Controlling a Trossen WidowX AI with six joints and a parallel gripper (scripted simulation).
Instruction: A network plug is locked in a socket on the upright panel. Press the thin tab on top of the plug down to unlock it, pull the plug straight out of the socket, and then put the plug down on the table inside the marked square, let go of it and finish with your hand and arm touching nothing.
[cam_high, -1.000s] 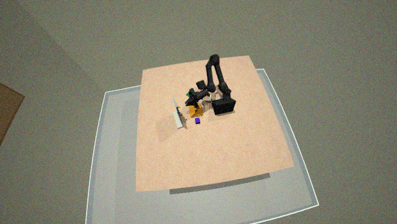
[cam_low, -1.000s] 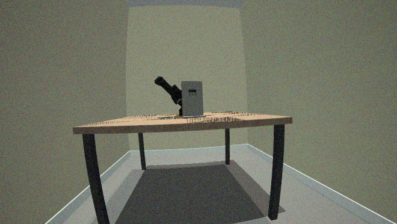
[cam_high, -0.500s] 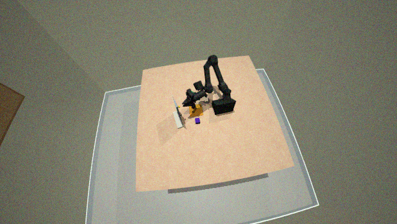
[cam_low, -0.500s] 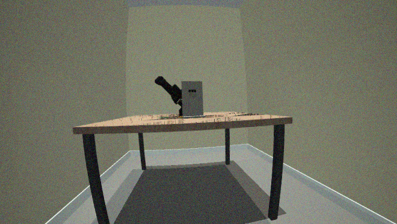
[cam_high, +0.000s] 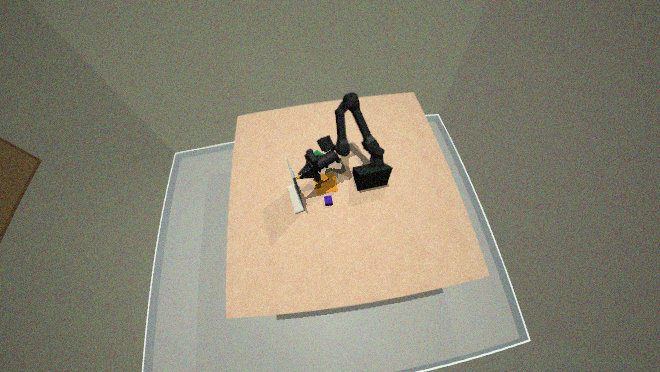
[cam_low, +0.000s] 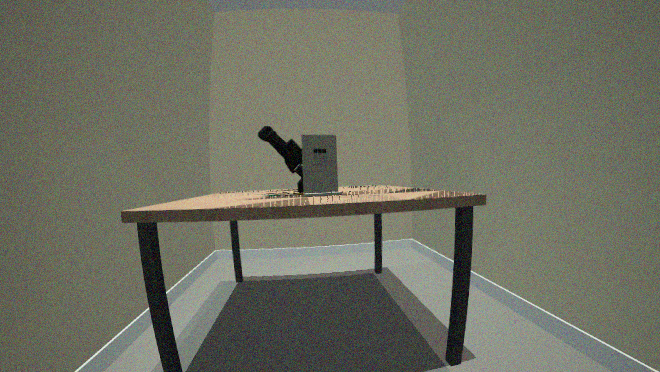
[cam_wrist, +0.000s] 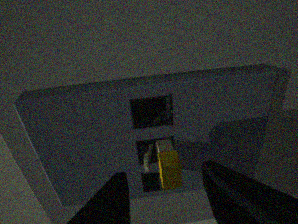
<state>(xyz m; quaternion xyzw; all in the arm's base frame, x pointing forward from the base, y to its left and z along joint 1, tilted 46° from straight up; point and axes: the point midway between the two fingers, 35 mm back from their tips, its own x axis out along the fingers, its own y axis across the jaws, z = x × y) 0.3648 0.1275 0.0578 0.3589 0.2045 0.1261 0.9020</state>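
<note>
Now: gripper tip 20 mm short of the yellow plug and 10 mm to the right of it. From my gripper tip the other things lie so: upright grey panel 80 mm below, 40 mm ahead, 10 mm to the left; orange marked square 210 mm below, 120 mm behind, 60 mm to the right.
</note>
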